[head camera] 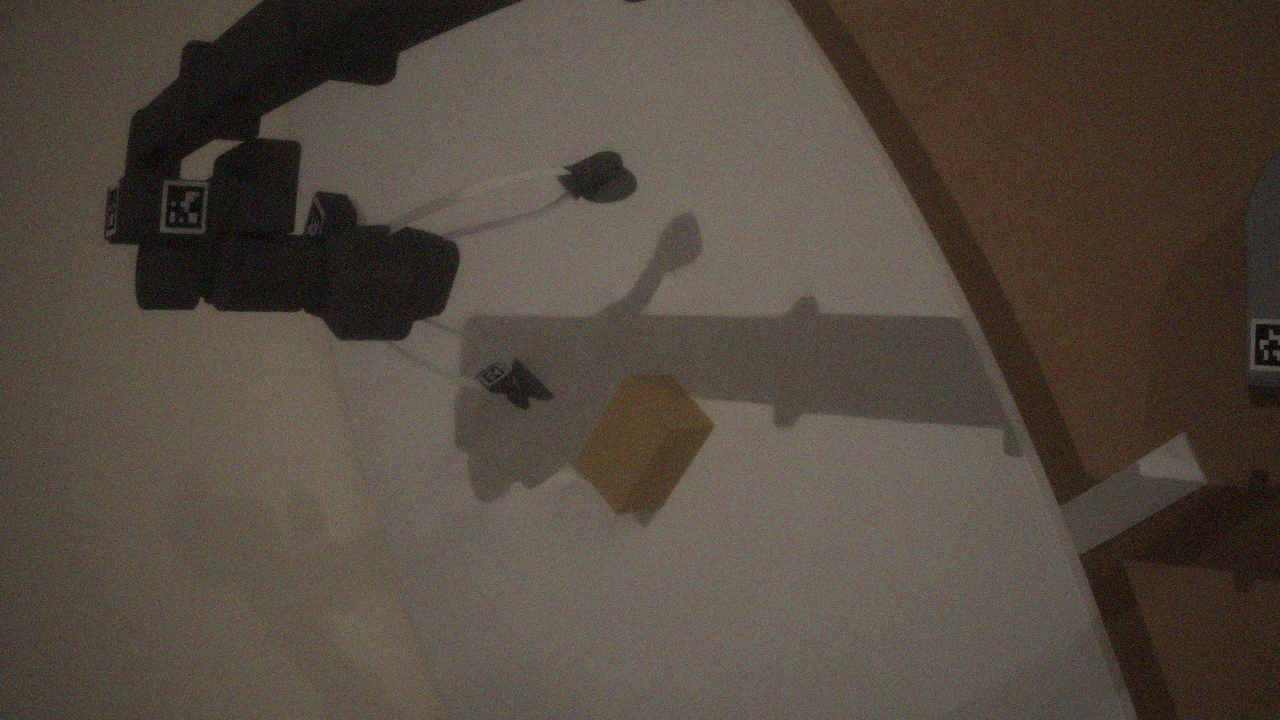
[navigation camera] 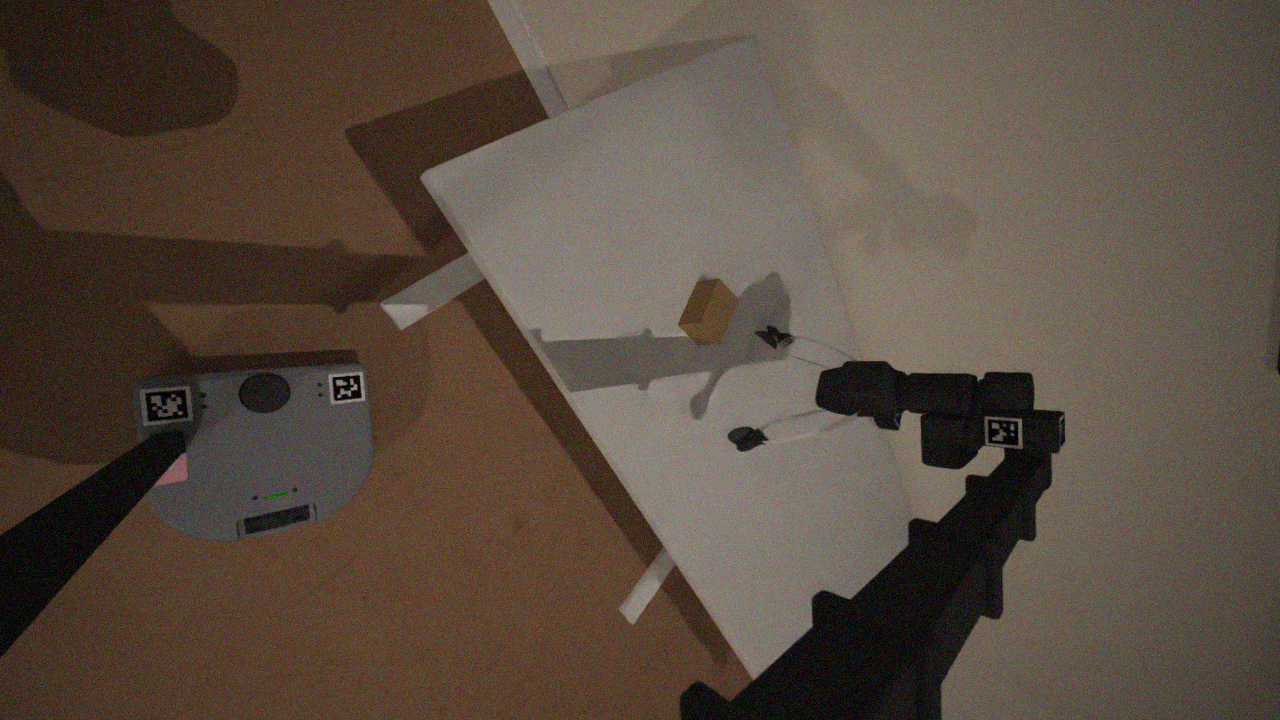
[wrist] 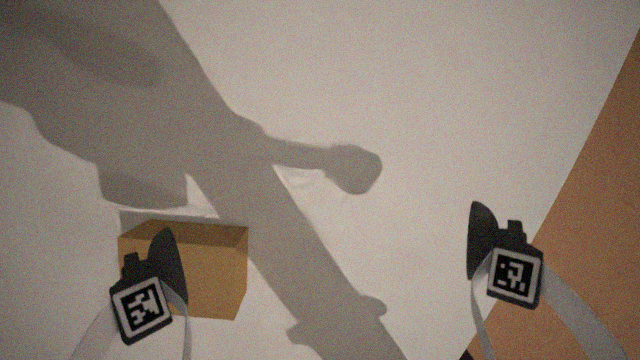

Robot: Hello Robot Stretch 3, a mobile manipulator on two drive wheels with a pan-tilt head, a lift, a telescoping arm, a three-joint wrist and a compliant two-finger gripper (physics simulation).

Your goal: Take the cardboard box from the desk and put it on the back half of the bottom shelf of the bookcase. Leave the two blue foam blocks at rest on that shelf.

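Pixels of known places: gripper, fingertip midpoint: (head camera: 587,285) (navigation camera: 744,385) (wrist: 323,242); robot's base, origin of the base link: (navigation camera: 265,391).
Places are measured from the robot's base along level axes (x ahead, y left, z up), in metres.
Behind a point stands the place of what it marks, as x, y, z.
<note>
The cardboard box (head camera: 631,443) {0.092, -0.567, 0.770} (navigation camera: 707,313) {0.092, -0.547, 0.770} (wrist: 215,280) {0.070, -0.563, 0.770}, plain brown, sits on the white desk (head camera: 805,582) {0.187, -0.433, 0.720} (navigation camera: 626,205) {0.259, -0.435, 0.720} (wrist: 400,75) {-0.136, -0.614, 0.720}. My gripper (head camera: 566,282) {-0.023, -0.562, 0.823} (navigation camera: 760,386) {-0.023, -0.562, 0.823} (wrist: 323,242) {-0.023, -0.562, 0.823} is open wide, with nothing between its fingers. In the wrist view the left fingertip overlaps the box and hides part of it, and the right fingertip is well to its right. In the head view the box is beyond the lower fingertip, with a gap between them. The bookcase and blue foam blocks do not show in these views.
My grey base (navigation camera: 295,456) {-0.124, -0.036, 0.160} stands on the brown floor (navigation camera: 465,555) {-0.498, -0.387, 0.000} beside the desk. White desk legs (head camera: 1136,492) (navigation camera: 434,291) stick out at the desk's near edge. A pale wall (navigation camera: 1074,179) {0.283, -1.067, 1.155} runs along its far side. My black arm (navigation camera: 859,617) {-0.080, -0.201, 1.149} reaches over one desk end.
</note>
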